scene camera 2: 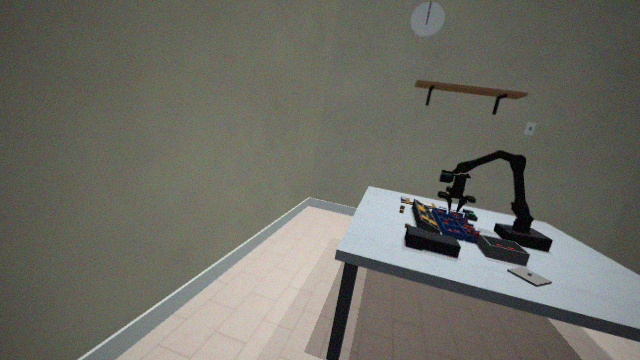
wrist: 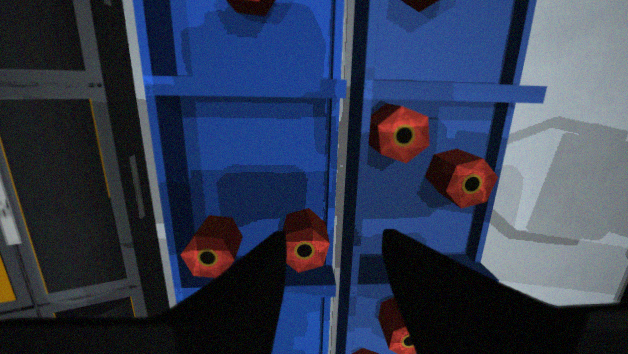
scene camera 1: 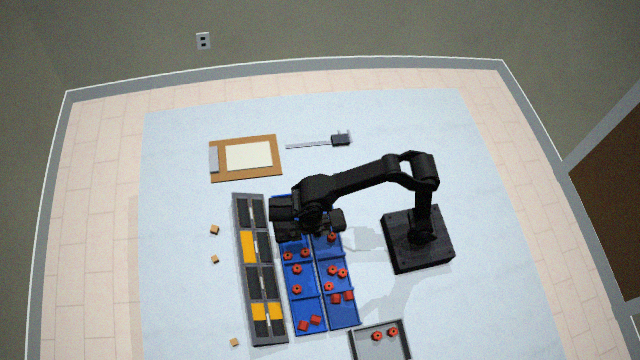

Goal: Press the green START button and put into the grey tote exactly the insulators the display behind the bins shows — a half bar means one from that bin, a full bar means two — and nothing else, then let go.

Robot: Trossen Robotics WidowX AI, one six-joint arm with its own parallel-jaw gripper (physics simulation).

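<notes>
My gripper [scene camera 2: 454,210] [wrist: 334,241] is partly open and empty, above the gap between two rows of blue bins [scene camera 1: 308,306] [wrist: 250,55]. In the wrist view, red insulators [wrist: 305,250] [wrist: 207,256] stand by the left finger; two more [wrist: 403,134] [wrist: 465,180] stand in the right-hand bin. The display [scene camera 1: 257,265] [wrist: 50,89] shows one full yellow bar [scene camera 1: 247,246] in its second section and two half bars [scene camera 1: 258,311] [scene camera 1: 275,310] in the nearest. The grey tote [scene camera 1: 405,340] [scene camera 2: 502,256] holds two red insulators [scene camera 1: 377,335] [scene camera 1: 393,331]. The green button [scene camera 2: 471,214] stands behind the bins; the arm hides it in scene camera 1.
A clipboard [scene camera 1: 217,177] and a caliper [scene camera 1: 341,139] lie at the far side. Small wooden cubes [scene camera 1: 214,229] [scene camera 1: 215,259] [scene camera 1: 234,342] lie left of the display. A long black box [scene camera 2: 431,242] and a flat pale object [scene camera 2: 529,276] lie near the table's edge.
</notes>
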